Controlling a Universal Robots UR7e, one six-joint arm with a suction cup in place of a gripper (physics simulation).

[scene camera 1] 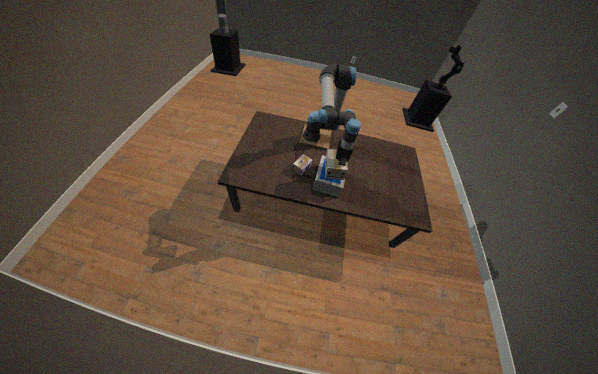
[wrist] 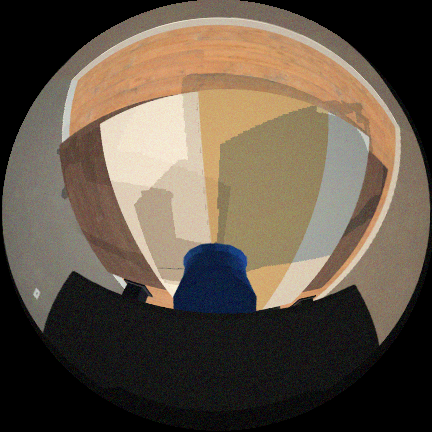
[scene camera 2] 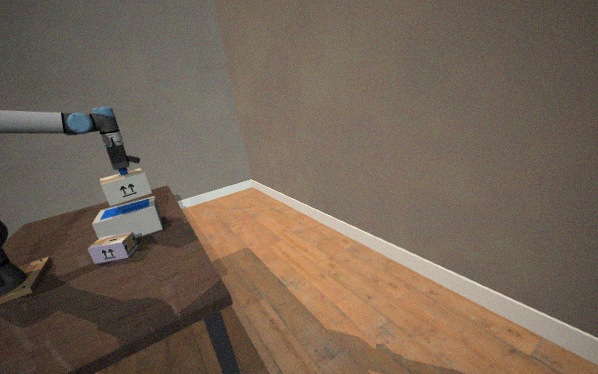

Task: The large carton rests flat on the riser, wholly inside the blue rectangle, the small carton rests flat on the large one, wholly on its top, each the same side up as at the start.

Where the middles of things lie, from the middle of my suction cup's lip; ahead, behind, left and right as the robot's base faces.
The large carton [scene camera 2: 118, 188] lies 60 mm below my suction cup, 20 mm to the right of it and 10 mm behind it. The rest, counted from my suction cup: riser [scene camera 2: 142, 217]: 230 mm below, 40 mm behind, 20 mm to the right; then small carton [scene camera 2: 120, 246]: 250 mm below, 240 mm to the right, 110 mm behind.
